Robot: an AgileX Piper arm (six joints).
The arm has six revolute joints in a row. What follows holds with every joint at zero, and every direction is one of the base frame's.
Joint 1 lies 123.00 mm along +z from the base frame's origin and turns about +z.
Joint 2 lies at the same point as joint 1 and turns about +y.
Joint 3 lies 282.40 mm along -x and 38.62 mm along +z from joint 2 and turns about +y.
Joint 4 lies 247.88 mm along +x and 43.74 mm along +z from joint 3 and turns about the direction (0.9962, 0, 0.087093).
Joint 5 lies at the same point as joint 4 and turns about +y.
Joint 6 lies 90.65 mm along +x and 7.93 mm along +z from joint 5 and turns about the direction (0.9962, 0, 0.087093).
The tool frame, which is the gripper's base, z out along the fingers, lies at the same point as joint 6; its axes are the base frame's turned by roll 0.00, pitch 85.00 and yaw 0.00 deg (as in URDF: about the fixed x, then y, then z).
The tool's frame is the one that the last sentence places.
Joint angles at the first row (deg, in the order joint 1, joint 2, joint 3, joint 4, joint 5, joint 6):
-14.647, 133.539, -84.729, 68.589, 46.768, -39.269
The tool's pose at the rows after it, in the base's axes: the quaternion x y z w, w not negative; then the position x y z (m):
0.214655 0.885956 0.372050 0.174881 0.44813 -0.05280 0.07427
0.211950 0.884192 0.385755 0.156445 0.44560 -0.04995 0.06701
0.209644 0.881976 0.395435 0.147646 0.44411 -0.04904 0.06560
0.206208 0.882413 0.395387 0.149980 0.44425 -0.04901 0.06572
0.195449 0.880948 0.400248 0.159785 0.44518 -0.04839 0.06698
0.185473 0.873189 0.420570 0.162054 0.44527 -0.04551 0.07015
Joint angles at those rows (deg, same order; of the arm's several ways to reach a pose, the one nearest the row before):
-14.647, 134.751, -84.727, 69.847, 46.765, -39.271
-14.646, 135.851, -84.730, 69.942, 48.835, -39.268
-14.772, 136.165, -84.729, 70.062, 50.303, -39.270
-14.772, 136.165, -84.730, 70.212, 50.302, -39.830
-14.771, 136.165, -84.730, 71.518, 50.628, -42.075
-14.771, 136.164, -84.728, 73.510, 52.825, -43.875

